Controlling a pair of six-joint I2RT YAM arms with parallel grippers.
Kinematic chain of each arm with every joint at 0, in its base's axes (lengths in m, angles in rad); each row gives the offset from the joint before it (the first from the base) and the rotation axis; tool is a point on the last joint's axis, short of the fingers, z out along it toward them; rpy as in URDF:
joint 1: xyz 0 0 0.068 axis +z
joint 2: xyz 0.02 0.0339 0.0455 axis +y
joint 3: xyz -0.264 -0.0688 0 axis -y
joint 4: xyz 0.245 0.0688 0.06 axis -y
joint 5: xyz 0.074 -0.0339 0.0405 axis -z
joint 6: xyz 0.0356 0 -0.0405 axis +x
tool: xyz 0 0 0 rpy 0 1.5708 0
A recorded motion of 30 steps. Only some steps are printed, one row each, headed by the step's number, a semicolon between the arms.
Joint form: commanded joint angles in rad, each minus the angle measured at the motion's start. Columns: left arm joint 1, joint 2, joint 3, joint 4, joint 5, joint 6; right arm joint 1, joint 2, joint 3, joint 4, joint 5, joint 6.
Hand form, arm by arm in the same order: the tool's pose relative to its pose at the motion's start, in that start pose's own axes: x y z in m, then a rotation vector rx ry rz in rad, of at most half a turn. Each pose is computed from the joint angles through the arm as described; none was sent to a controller.
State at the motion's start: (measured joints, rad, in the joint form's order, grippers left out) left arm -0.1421 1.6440 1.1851 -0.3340 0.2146 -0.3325; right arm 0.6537 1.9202 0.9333 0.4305 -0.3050 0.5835
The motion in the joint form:
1: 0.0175 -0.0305 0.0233 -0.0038 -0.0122 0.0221; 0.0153 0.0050 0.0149 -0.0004 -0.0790 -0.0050
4: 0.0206 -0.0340 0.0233 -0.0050 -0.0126 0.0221; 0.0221 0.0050 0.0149 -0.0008 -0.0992 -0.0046
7: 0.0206 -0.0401 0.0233 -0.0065 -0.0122 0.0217; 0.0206 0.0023 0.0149 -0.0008 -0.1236 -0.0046
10: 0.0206 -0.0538 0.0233 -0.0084 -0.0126 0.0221; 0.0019 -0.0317 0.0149 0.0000 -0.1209 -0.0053
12: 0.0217 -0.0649 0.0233 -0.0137 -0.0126 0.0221; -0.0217 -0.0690 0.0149 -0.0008 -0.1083 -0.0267
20: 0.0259 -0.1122 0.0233 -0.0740 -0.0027 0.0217; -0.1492 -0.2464 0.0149 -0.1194 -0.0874 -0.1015
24: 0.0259 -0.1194 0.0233 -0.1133 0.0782 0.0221; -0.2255 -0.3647 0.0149 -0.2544 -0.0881 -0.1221
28: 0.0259 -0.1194 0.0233 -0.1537 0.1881 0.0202; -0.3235 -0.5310 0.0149 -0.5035 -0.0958 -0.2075
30: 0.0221 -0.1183 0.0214 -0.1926 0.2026 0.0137; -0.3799 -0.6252 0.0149 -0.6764 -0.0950 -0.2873
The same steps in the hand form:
1: -0.0119 -0.0002 -0.0148 -0.0073 -0.0566 0.0205; 0.0014 0.0087 0.0031 -0.0804 0.0453 -0.0158
4: -0.0125 0.0005 -0.0162 -0.0089 -0.0600 0.0189; 0.0033 0.0114 0.0037 -0.1011 0.0610 -0.0186
7: -0.0129 -0.0002 -0.0182 -0.0071 -0.0642 0.0195; 0.0029 0.0122 0.0029 -0.1219 0.0715 -0.0189
10: -0.0140 -0.0017 -0.0229 -0.0040 -0.0753 0.0224; -0.0084 0.0139 -0.0061 -0.1261 0.0311 -0.0229
12: -0.0146 -0.0024 -0.0267 -0.0029 -0.0810 0.0229; -0.0212 0.0143 -0.0168 -0.1193 -0.0205 -0.0459
20: -0.0126 -0.0045 -0.0427 -0.0001 -0.0674 0.0172; -0.0660 0.0063 -0.0741 -0.0410 -0.1579 -0.0842
24: -0.0082 -0.0066 -0.0449 0.0671 -0.0125 0.0119; -0.0815 0.0020 -0.1136 0.0194 -0.1884 -0.0639
28: -0.0028 -0.0090 -0.0453 0.1597 0.0585 -0.0009; -0.0858 -0.0015 -0.1682 0.1176 -0.1696 -0.0667
30: 0.0023 -0.0090 -0.0446 0.1631 0.1029 -0.0182; -0.0799 -0.0034 -0.1990 0.1867 -0.1293 -0.0804

